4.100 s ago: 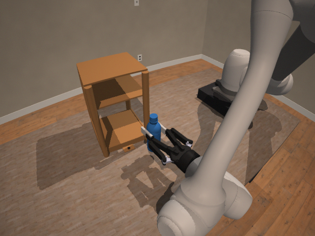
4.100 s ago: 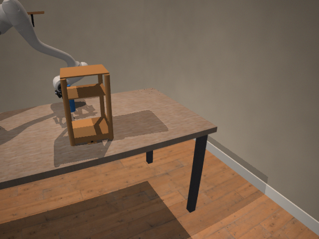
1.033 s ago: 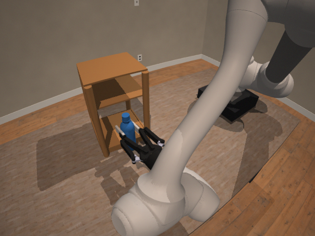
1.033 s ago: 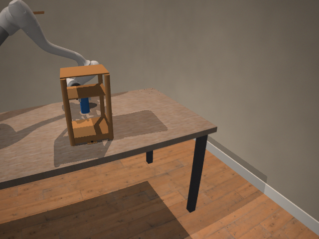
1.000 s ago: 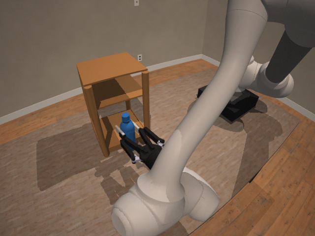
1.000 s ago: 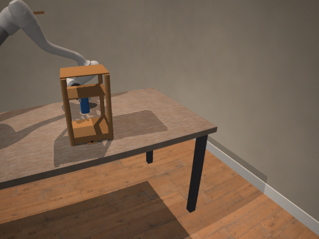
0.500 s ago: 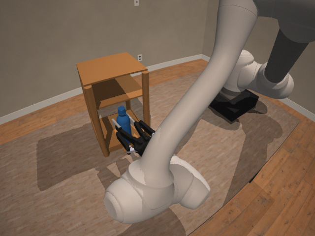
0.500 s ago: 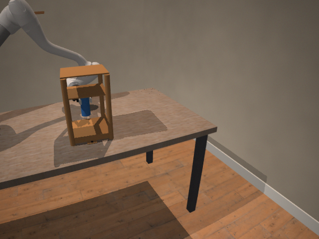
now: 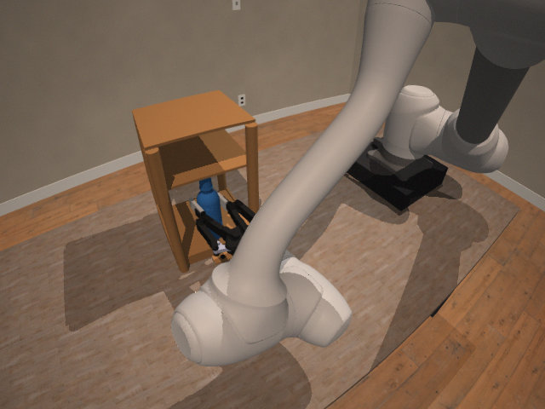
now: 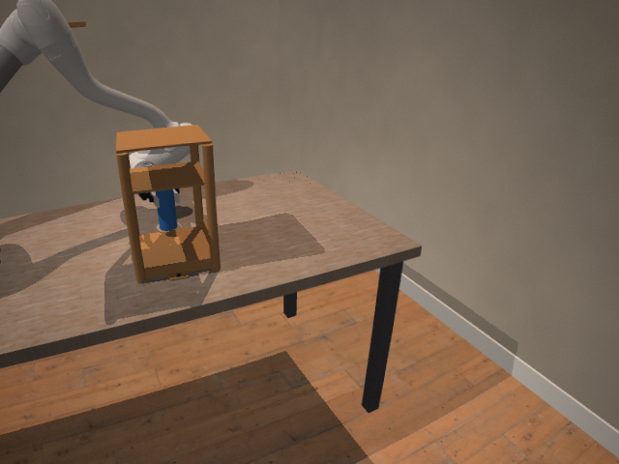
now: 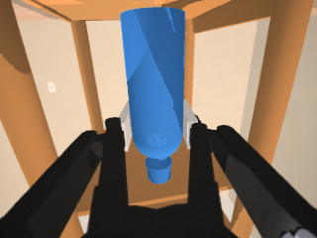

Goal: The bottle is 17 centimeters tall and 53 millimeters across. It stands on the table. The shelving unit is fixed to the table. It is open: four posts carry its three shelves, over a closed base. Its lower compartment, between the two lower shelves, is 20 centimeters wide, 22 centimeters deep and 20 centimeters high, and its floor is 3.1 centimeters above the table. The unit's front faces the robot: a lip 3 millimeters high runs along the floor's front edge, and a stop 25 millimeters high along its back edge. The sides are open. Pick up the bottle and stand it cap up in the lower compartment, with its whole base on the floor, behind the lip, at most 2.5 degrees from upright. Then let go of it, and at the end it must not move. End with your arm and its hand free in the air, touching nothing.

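The orange shelving unit lies 8 cm to the right of my hand and 2 cm above it. From my hand the other things lie so: blue bottle 1 cm above.
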